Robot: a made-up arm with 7 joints. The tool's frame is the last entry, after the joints.
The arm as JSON. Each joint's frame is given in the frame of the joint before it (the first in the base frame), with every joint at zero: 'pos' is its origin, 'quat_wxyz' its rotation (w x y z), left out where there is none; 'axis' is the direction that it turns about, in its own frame. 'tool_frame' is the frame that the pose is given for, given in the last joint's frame.
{
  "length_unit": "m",
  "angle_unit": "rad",
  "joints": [
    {
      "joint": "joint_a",
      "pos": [
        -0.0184,
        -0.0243,
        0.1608
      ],
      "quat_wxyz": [
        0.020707,
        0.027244,
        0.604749,
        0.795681
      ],
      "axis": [
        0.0,
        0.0,
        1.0
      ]
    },
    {
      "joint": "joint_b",
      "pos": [
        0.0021,
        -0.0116,
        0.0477
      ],
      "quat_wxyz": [
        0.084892,
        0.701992,
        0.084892,
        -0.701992
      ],
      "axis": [
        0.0,
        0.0,
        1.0
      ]
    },
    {
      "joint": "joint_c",
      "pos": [
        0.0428,
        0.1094,
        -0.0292
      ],
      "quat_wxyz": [
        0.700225,
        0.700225,
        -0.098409,
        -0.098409
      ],
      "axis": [
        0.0,
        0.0,
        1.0
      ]
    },
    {
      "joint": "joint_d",
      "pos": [
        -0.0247,
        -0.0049,
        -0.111
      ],
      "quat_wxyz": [
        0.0,
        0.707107,
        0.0,
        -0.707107
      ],
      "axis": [
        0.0,
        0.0,
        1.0
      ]
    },
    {
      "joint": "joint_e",
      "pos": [
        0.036,
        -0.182,
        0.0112
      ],
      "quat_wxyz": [
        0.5,
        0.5,
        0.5,
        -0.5
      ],
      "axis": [
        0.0,
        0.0,
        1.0
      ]
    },
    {
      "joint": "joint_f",
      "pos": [
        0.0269,
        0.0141,
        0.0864
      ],
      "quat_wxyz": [
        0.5,
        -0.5,
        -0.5,
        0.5
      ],
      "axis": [
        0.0,
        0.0,
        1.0
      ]
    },
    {
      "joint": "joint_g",
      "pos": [
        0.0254,
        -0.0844,
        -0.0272
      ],
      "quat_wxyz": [
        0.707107,
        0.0,
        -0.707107,
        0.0
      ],
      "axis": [
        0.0,
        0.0,
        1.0
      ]
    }
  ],
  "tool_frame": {
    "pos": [
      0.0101,
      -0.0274,
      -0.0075
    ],
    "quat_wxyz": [
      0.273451,
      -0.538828,
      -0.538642,
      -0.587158
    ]
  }
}
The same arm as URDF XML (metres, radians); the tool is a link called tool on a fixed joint. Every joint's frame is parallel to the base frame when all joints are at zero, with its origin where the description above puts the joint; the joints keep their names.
<robot name="arm">
  <link name="base"/>
  <link name="link1"/>
  <link name="link2"/>
  <link name="link3"/>
  <link name="link4"/>
  <link name="link5"/>
  <link name="link6"/>
  <link name="link7"/>
  <link name="tool"/>
  <joint name="joint_a" type="continuous">
    <parent link="base"/>
    <child link="link1"/>
    <origin xyz="-0.0184 -0.0243 0.1608"/>
    <axis xyz="0.068403 0.961235 0.26711"/>
  </joint>
  <joint name="joint_b" type="continuous">
    <parent link="link1"/>
    <child link="link2"/>
    <origin xyz="0.0012 0.0491 0.0016"/>
    <axis xyz="0.968889 -0.0002 -0.247497"/>
  </joint>
  <joint name="joint_c" type="continuous">
    <parent link="link2"/>
    <child link="link3"/>
    <origin xyz="-0.0572 -0.0110 -0.1061"/>
    <axis xyz="0.247497 -0.0001 0.968889"/>
  </joint>
  <joint name="joint_d" type="continuous">
    <parent link="link3"/>
    <child link="link4"/>
    <origin xyz="-0.0322 0.0247 -0.1063"/>
    <axis xyz="0.0002 1 0"/>
  </joint>
  <joint name="joint_e" type="continuous">
    <parent link="link4"/>
    <child link="link5"/>
    <origin xyz="0.1674 0.0112 -0.0799"/>
    <axis xyz="0.968889 -0.0002 -0.247497"/>
  </joint>
  <joint name="joint_f" type="continuous">
    <parent link="link5"/>
    <child link="link6"/>
    <origin xyz="0.0802 -0.0269 -0.0350"/>
    <axis xyz="0.0002 1 0"/>
  </joint>
  <joint name="joint_g" type="continuous">
    <parent link="link6"/>
    <child link="link7"/>
    <origin xyz="0.0755 -0.0272 -0.0455"/>
    <axis xyz="0.247497 -0.0001 0.968889"/>
  </joint>
  <joint name="tool_fixed" type="fixed">
    <parent link="link7"/>
    <child link="tool"/>
    <origin xyz="0.0247 0.0101 -0.0140" rpy="1.2957 -1.2967 -1.6517"/>
  </joint>
</robot>

